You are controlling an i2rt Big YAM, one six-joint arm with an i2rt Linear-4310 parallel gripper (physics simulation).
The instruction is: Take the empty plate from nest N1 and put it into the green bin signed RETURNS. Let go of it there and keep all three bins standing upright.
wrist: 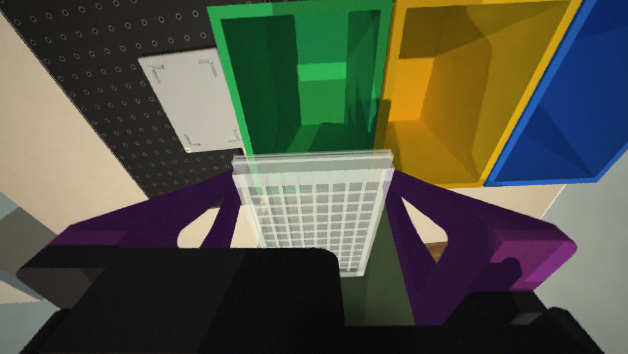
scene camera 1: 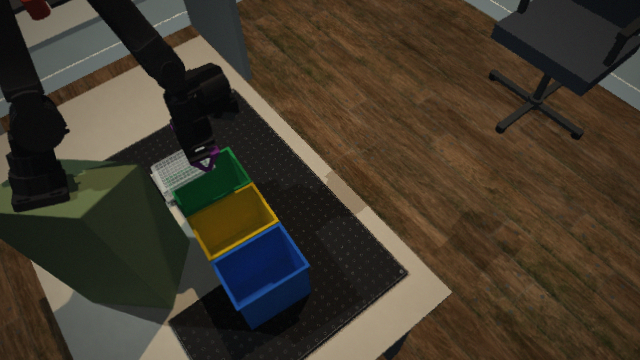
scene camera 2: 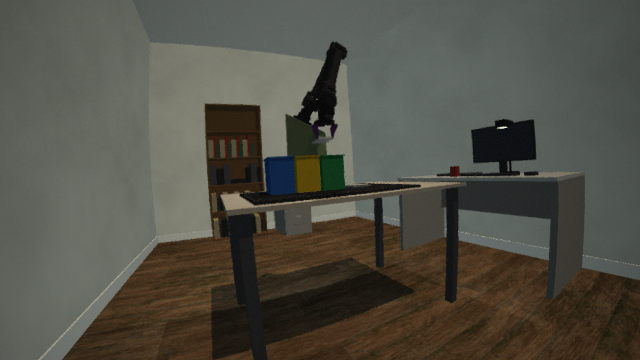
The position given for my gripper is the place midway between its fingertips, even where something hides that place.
Observation:
I see my gripper (scene camera 1: 201, 157), a green bin (scene camera 1: 229, 176), a blue bin (scene camera 1: 263, 276), a yellow bin (scene camera 1: 227, 223), a gridded plate (scene camera 1: 173, 172) and a pale nest (wrist: 199, 105).
The green bin shows as well in the wrist view (wrist: 299, 83) and in scene camera 2 (scene camera 2: 331, 166). The blue bin shows as well in the wrist view (wrist: 564, 135) and in scene camera 2 (scene camera 2: 279, 171). The yellow bin shows as well in the wrist view (wrist: 454, 86) and in scene camera 2 (scene camera 2: 306, 168).

